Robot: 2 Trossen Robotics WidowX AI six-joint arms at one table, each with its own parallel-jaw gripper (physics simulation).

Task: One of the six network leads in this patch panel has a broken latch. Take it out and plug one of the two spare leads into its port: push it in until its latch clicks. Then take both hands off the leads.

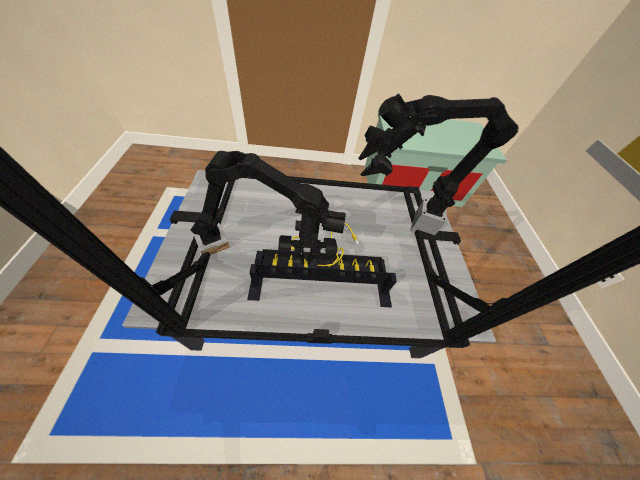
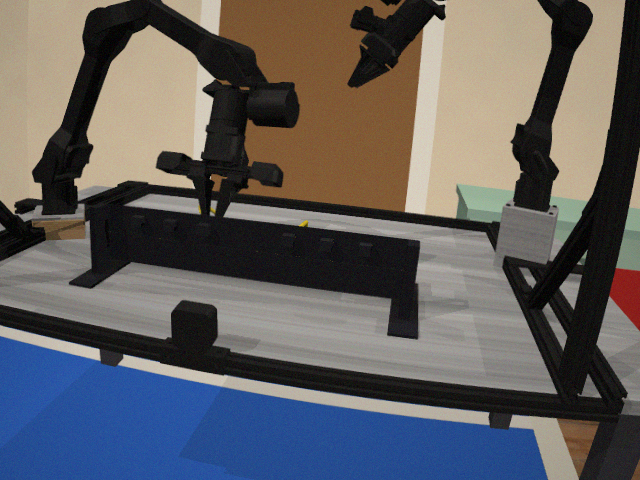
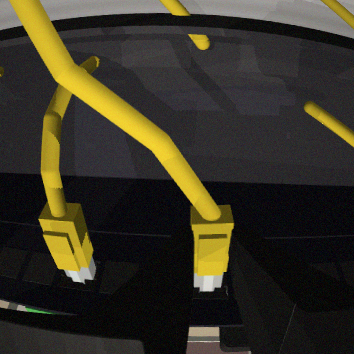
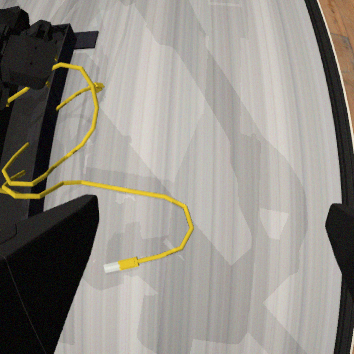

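Pixels of known places: left gripper, fingertip midpoint: (image 1: pixel 305 264) (image 2: pixel 210 226) (image 3: pixel 209 236) (image 4: pixel 2 101); right gripper, fingertip midpoint: (image 1: pixel 360 167) (image 2: pixel 351 86) (image 4: pixel 219 212); left arm's base, link origin: (image 1: pixel 210 236) (image 2: pixel 59 210); right arm's base, link origin: (image 1: pixel 434 209) (image 2: pixel 532 206).
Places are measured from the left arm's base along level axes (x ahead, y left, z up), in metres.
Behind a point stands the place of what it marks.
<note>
The black patch panel (image 1: pixel 318 275) @[x 0.269, y -0.343, z 0.014 m] (image 2: pixel 270 257) @[x 0.313, y -0.373, z 0.014 m] (image 3: pixel 218 140) stands across the middle of the grey table, with yellow leads (image 1: pixel 356 264) @[x 0.397, y -0.384, z 0.048 m] plugged into its top. My left gripper (image 1: pixel 308 256) @[x 0.242, y -0.297, z 0.042 m] (image 2: pixel 213 210) @[x 0.242, y -0.297, z 0.042 m] (image 3: pixel 209 236) @[x 0.242, y -0.297, z 0.042 m] points straight down at the panel. It is shut on the yellow plug (image 3: pixel 211 242) @[x 0.245, y -0.292, z 0.049 m] of one lead, whose white tip sits at a port. A neighbouring plug (image 3: pixel 67 239) @[x 0.205, y -0.267, z 0.051 m] sits in the port to its left. A spare lead with a white-tipped plug (image 4: pixel 123 264) @[x 0.516, y -0.249, z -0.031 m] (image 1: pixel 357 240) @[x 0.516, y -0.263, z -0.034 m] lies loose on the table behind the panel. My right gripper (image 1: pixel 374 159) (image 2: pixel 362 71) (image 4: pixel 219 212) @[x 0.525, y -0.156, z 0.259 m] is open and empty, high above the back right.
A black frame (image 1: pixel 318 335) (image 2: pixel 366 383) @[x 0.340, y -0.629, z -0.046 m] rims the table, with a small black block (image 2: pixel 194 324) @[x 0.174, y -0.527, z -0.005 m] on its front rail. A grey block (image 1: pixel 430 221) @[x 0.799, y -0.369, z 0.049 m] (image 2: pixel 525 233) @[x 0.801, y -0.371, z 0.031 m] carries the right arm's base. A mint cabinet with red panels (image 1: pixel 461 143) stands behind at the right.
</note>
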